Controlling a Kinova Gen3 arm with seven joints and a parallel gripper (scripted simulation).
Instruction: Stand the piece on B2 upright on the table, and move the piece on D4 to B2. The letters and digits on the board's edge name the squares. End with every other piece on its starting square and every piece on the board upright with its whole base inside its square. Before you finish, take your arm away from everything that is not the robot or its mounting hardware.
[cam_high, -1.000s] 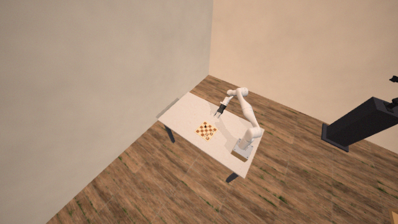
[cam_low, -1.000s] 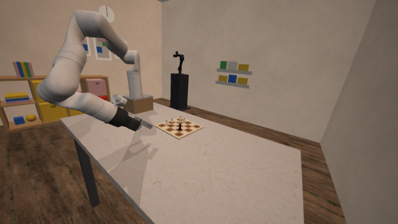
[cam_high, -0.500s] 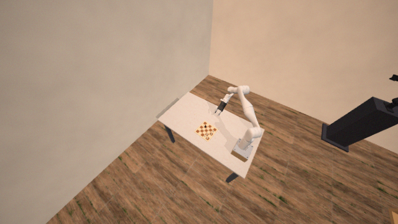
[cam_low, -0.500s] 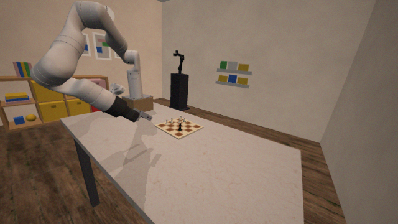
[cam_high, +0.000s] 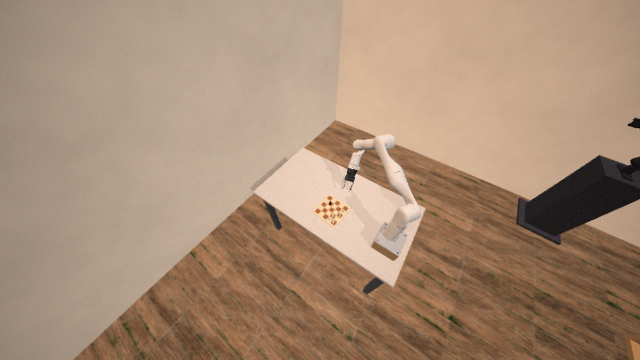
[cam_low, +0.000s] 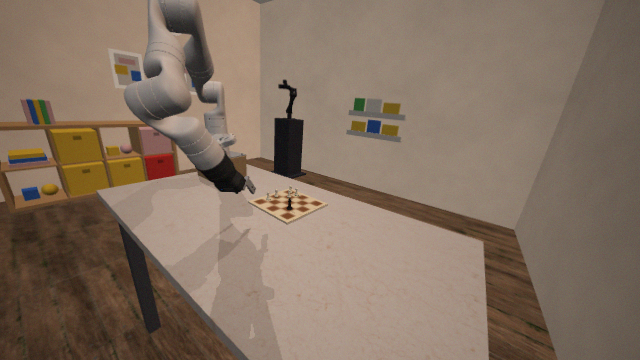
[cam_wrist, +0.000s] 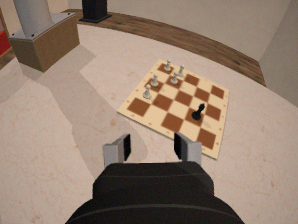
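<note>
The black piece is 15 cm to the left of my hand, 8 cm below it and 5 cm ahead of it. Round my hand: chessboard (19 cm to the left, 11 cm below, 1 cm ahead).
</note>
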